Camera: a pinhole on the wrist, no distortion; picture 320 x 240 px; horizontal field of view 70.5 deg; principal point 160.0 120.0 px. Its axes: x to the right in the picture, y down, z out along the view. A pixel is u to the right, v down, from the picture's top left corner.
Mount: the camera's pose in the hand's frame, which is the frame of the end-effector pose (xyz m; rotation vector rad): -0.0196 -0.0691 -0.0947 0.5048 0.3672 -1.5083
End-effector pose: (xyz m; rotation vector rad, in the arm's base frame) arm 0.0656 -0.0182 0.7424 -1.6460 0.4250 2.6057
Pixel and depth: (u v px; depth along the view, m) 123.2 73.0 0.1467
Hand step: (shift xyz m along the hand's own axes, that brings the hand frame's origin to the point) -0.0624 -0.1263 0.0391
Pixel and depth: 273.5 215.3 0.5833
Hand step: 0.1907 -0.6279 0.2653
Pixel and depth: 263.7 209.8 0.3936
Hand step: 0.1121 -0.4316 0.1564
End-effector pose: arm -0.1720 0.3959 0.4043 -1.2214 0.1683 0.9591
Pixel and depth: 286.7 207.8 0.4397
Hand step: 0.1254 -0.5119 0.1619
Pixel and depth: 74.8 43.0 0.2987
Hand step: -0.1488 -0.1310 0.2080
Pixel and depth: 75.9 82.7 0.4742
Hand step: -0.1418 -0.1700 0.3920
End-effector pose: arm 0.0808 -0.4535 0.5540 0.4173 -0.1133 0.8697
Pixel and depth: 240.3 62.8 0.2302
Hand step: -0.0924 -0.2598 0.0515
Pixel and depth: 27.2 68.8 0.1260
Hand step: -0.0609 -0.0729 0.0482
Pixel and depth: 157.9 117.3 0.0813
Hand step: -0.0270 -0.1115 -0.0257
